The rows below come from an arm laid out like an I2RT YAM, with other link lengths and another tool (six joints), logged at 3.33 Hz.
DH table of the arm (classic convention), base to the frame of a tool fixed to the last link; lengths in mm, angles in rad. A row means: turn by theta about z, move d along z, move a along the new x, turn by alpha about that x. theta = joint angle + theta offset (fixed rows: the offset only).
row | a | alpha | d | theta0
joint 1 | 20.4 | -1.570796 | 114.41 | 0
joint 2 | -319.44 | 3.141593 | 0 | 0
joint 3 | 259.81 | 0 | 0 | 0.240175
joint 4 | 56.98 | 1.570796 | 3.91 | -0.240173
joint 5 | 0 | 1.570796 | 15.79 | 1.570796
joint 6 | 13.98 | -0.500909 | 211.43 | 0.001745
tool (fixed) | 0 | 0 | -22.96 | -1.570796
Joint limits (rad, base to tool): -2.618..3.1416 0..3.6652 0..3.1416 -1.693..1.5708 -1.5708..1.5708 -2.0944..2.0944
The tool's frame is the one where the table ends.
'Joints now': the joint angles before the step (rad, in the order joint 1, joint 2, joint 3, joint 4, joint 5, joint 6). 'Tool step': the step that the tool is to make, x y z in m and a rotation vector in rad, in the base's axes. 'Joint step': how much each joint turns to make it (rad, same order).
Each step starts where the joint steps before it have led.
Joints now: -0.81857 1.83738 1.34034 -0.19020 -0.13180 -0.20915
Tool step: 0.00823 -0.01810 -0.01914 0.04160 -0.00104 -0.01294
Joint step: -0.01856 0.08262 0.05841 -0.00307 -0.02293 0.01866
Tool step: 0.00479 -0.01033 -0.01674 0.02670 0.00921 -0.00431
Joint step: -0.00938 0.05662 0.03440 -0.00306 -0.01104 0.00485
